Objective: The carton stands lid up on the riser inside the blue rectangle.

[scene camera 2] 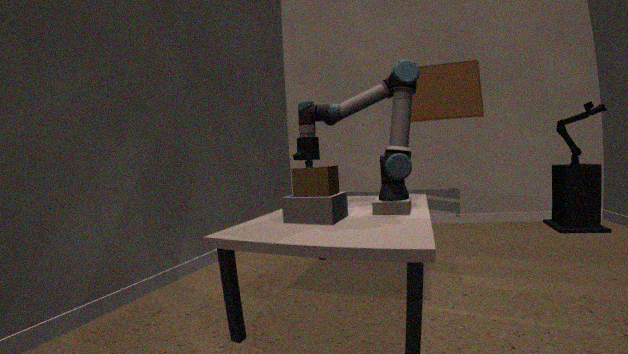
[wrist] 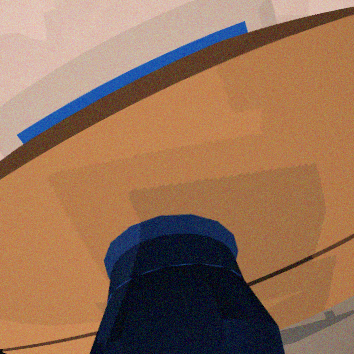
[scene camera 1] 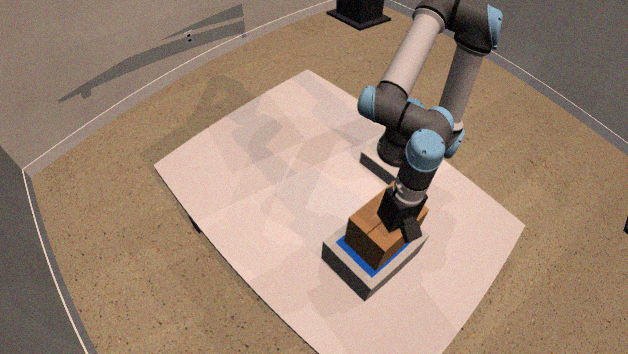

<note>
My suction cup [wrist: 175,276] is stuck to a brown carton [scene camera 1: 366,234], which still rests on a grey riser [wrist: 162,39].
The brown carton is seen too in scene camera 2 [scene camera 2: 317,181] and in the wrist view [wrist: 245,131].
</note>
